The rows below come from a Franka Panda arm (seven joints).
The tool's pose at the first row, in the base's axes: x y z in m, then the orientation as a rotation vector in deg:
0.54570, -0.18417, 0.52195, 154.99, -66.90, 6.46
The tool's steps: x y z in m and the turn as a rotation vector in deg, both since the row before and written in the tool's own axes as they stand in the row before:
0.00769, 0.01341, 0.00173, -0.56, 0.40, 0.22
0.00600, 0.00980, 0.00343, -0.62, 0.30, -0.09
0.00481, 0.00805, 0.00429, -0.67, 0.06, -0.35
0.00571, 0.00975, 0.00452, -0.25, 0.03, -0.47
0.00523, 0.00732, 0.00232, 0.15, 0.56, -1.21
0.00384, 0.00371, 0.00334, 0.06, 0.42, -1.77
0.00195, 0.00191, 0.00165, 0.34, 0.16, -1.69
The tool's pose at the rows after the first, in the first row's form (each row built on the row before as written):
0.54121, -0.19900, 0.52333, 154.24, -66.95, 6.68
0.53813, -0.21055, 0.52242, 153.64, -66.59, 6.68
0.53550, -0.22030, 0.52034, 153.23, -65.93, 6.29
0.53228, -0.23190, 0.51859, 153.26, -65.23, 6.10
0.53060, -0.24104, 0.51850, 153.84, -63.46, 6.72
0.53067, -0.24703, 0.51657, 154.65, -60.95, 7.01
0.53078, -0.25008, 0.51565, 155.73, -58.67, 7.12

